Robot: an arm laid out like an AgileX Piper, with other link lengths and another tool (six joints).
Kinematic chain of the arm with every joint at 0, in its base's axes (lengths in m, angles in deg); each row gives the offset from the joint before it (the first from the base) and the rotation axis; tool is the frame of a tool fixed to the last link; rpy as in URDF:
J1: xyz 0 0 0.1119 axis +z
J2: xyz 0 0 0 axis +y
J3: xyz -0.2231 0 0.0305 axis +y
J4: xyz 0.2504 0 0.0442 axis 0.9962 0 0.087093
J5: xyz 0 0 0 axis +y
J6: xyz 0.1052 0 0.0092 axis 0.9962 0 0.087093
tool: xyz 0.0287 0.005 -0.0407 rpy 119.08 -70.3 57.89
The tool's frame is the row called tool.
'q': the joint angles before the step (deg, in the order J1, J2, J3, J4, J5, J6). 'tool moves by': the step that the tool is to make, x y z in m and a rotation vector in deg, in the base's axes. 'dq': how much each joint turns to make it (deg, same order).
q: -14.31, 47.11, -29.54, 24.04, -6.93, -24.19
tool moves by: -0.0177, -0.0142, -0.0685, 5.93, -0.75, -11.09
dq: -0.07, 3.08, 13.98, 8.08, -18.17, 1.58
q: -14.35, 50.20, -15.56, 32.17, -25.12, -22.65
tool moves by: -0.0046, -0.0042, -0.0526, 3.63, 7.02, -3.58
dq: 0.01, 12.23, 3.03, -0.88, -7.36, 5.10
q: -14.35, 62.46, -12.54, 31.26, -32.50, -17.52
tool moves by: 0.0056, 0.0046, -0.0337, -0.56, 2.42, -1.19
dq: 4.37, 13.89, 0.01, 0.65, -12.15, 3.93
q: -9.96, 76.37, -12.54, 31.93, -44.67, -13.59
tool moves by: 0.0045, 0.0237, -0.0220, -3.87, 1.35, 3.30
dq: 10.58, 10.45, -0.01, 5.04, -11.56, -0.34
